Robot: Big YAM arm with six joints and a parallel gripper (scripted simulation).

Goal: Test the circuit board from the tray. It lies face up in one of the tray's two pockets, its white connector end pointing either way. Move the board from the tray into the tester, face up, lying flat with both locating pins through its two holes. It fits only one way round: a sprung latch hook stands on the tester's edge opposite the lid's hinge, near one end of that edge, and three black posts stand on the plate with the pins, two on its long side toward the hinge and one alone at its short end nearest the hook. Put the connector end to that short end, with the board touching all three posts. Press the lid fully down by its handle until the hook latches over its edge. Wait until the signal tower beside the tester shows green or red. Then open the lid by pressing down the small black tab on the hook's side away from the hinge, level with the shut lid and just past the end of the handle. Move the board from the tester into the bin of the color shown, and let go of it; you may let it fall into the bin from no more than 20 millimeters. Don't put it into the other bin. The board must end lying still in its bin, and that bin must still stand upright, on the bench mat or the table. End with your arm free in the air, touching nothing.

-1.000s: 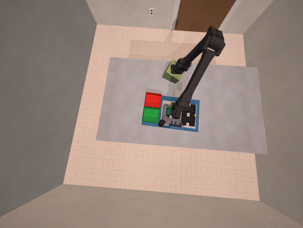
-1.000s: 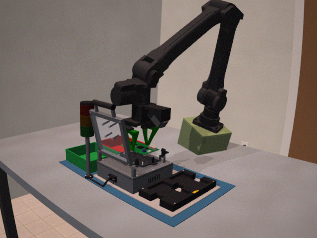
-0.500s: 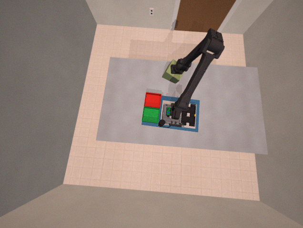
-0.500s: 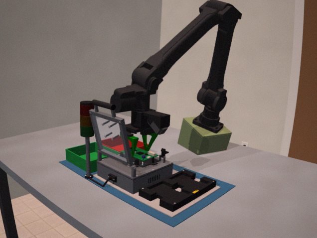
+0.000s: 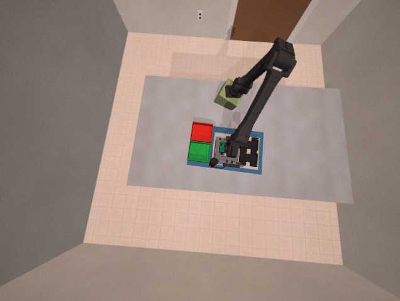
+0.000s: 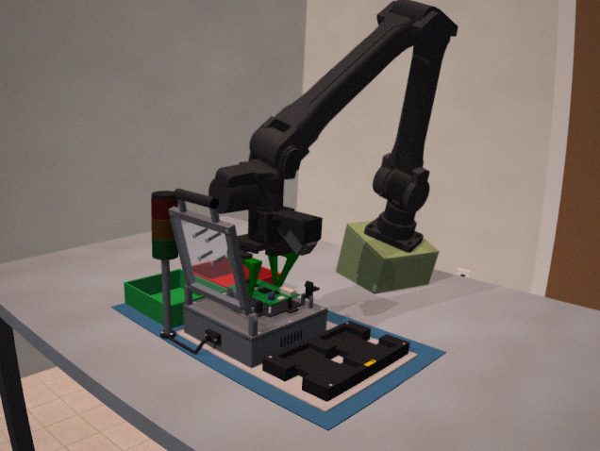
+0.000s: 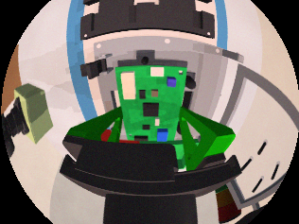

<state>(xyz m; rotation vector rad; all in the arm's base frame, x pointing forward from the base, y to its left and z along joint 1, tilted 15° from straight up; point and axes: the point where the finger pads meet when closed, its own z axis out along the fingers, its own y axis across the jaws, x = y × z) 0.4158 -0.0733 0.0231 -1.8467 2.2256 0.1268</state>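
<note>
Now: the tester plate 1 cm ahead of my hand and 2 cm below it. Also, from my hand: clear lid (12 cm ahead, 2 cm to the right, 9 cm above); then latch hook (5 cm behind, 7 cm to the left); then green bin (1 cm ahead, 21 cm to the right, 8 cm below).
</note>
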